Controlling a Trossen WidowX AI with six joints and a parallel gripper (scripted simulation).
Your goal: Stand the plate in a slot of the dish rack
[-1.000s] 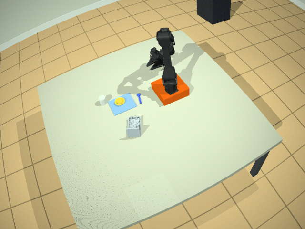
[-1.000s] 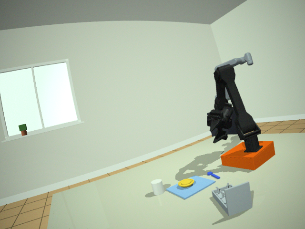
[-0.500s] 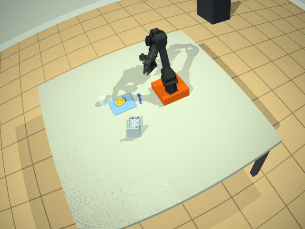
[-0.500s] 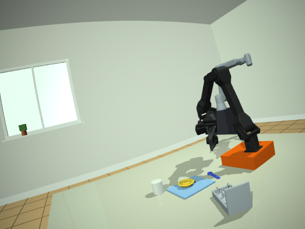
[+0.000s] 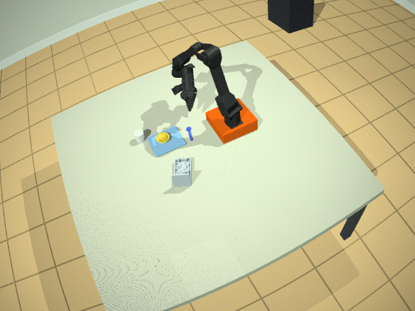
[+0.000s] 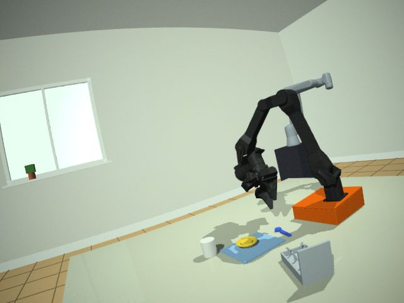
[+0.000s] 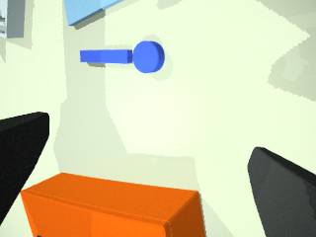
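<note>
Now: the yellow plate 17 cm ahead of my gripper tip, 3 cm to the left of it and 6 cm below it. From my gripper tip the other things lie so: white cup (26 cm ahead, 3 cm to the right, 5 cm below); then light blue mat (16 cm ahead, 5 cm to the left, 7 cm below); then blue spoon (5 cm ahead, 6 cm to the left, 7 cm below).
</note>
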